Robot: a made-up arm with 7 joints.
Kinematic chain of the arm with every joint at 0, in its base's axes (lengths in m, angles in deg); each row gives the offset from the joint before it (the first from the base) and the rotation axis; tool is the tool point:
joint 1: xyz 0 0.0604 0 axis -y
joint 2: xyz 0 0.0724 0 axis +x
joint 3: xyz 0 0 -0.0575 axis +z
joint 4: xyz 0 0 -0.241 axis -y
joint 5: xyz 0 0 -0.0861 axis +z
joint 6: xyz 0 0 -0.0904 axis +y
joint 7: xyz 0 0 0 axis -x
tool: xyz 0 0 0
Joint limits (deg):
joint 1: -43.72..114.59
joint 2: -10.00..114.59
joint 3: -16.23..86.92
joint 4: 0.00..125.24
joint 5: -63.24..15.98
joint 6: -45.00..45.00
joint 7: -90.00..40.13
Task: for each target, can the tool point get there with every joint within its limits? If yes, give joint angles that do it. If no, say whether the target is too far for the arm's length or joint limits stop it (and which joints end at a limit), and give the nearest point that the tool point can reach.
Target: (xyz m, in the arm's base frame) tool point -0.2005 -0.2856 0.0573
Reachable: no: joint limits stop it (at a limit: joint 1, joint 2, joint 3, joint 4) | nearest point -0.0290 0.0590 -0.2306 | short by 0.481 m
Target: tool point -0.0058 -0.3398 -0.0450
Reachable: no: joint limits stop it (at a limit: joint 1, joint 2, joint 3, joint 4) | nearest point -0.0290 0.0590 -0.2306 | short by 0.440 m
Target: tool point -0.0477 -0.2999 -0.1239
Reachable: no: joint limits stop it (at a limit: joint 1, joint 2, joint 3) | nearest point -0.0304 0.0563 -0.2390 | short by 0.375 m
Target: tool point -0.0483 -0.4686 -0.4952
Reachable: no: too far | nearest point -0.0415 0.0249 -0.4260 | short by 0.498 m
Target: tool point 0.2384 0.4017 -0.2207
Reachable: yes | joints 24.87 30.20 33.35 56.88 -43.83 -9.02 28.61
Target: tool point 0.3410 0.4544 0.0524
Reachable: yes | joints 91.74 42.01 13.05 14.13 -9.43 15.98 -41.55
